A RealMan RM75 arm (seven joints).
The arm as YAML. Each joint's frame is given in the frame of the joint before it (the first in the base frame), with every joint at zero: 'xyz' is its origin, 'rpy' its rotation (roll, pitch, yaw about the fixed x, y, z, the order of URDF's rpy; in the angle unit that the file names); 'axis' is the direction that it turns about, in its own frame. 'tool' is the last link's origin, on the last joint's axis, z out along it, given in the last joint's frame.
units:
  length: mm
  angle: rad
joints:
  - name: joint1
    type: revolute
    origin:
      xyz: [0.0, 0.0, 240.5]
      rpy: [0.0, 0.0, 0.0]
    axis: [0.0, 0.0, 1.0]
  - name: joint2
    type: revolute
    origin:
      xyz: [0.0, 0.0, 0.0]
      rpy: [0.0, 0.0, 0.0]
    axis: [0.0, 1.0, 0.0]
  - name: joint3
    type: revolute
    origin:
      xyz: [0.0, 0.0, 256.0]
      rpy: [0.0, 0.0, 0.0]
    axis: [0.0, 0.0, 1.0]
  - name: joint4
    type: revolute
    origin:
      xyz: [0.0, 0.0, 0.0]
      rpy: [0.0, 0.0, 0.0]
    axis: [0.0, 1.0, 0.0]
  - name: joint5
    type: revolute
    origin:
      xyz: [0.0, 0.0, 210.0]
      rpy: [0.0, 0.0, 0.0]
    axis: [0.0, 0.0, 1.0]
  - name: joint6
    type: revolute
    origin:
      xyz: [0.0, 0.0, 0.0]
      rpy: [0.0, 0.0, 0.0]
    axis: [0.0, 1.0, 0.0]
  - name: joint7
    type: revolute
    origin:
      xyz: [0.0, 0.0, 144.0]
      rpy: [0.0, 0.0, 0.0]
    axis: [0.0, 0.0, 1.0]
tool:
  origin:
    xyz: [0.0, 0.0, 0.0]
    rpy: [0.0, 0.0, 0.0]
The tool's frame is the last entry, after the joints.
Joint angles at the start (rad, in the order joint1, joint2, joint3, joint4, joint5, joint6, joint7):
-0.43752 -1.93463 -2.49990 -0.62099 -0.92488 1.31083 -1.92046
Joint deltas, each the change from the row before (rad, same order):
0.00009 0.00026 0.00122 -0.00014 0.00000 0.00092 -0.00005
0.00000 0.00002 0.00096 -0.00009 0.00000 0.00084 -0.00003
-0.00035 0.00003 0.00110 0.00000 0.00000 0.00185 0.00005
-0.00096 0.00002 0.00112 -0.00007 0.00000 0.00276 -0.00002
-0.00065 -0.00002 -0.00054 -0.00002 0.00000 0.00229 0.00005
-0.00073 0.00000 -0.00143 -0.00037 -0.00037 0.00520 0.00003
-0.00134 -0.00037 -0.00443 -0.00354 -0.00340 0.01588 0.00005
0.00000 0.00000 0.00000 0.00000 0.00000 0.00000 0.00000
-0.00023 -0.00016 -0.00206 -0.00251 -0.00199 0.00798 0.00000
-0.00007 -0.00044 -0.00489 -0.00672 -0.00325 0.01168 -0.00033
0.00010 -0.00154 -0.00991 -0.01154 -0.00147 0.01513 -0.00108
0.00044 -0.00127 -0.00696 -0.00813 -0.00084 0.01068 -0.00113
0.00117 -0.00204 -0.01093 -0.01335 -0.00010 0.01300 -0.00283
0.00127 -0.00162 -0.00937 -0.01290 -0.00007 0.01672 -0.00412
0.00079 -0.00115 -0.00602 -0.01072 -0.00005 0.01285 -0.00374
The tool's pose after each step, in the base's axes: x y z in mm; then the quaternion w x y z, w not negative. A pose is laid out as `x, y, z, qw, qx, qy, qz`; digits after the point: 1 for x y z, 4 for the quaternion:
-369.1, 320.8, 54.9, 0.2281, -0.8136, -0.5223, -0.1151
-369.0, 320.7, 54.8, 0.2275, -0.8139, -0.5221, -0.1148
-368.7, 320.7, 54.6, 0.2263, -0.8145, -0.5217, -0.1147
-368.0, 320.8, 54.3, 0.2247, -0.8153, -0.5211, -0.1147
-367.6, 320.8, 54.3, 0.2237, -0.8157, -0.5209, -0.1152
-366.9, 320.8, 54.3, 0.2218, -0.8163, -0.5206, -0.1164
-364.4, 320.7, 54.7, 0.2167, -0.8178, -0.5191, -0.1213
-364.4, 320.7, 54.7, 0.2167, -0.8178, -0.5191, -0.1213
-363.2, 320.6, 55.1, 0.2145, -0.8186, -0.5183, -0.1237
-361.4, 320.9, 56.5, 0.2127, -0.8195, -0.5165, -0.1279
-359.2, 321.2, 58.7, 0.2116, -0.8203, -0.5143, -0.1333
-357.8, 321.2, 60.3, 0.2108, -0.8207, -0.5130, -0.1370
-356.2, 321.4, 62.9, 0.2113, -0.8207, -0.5116, -0.1418
-354.3, 321.0, 65.3, 0.2096, -0.8210, -0.5106, -0.1463
-352.8, 320.8, 67.1, 0.2082, -0.8215, -0.5095, -0.1493

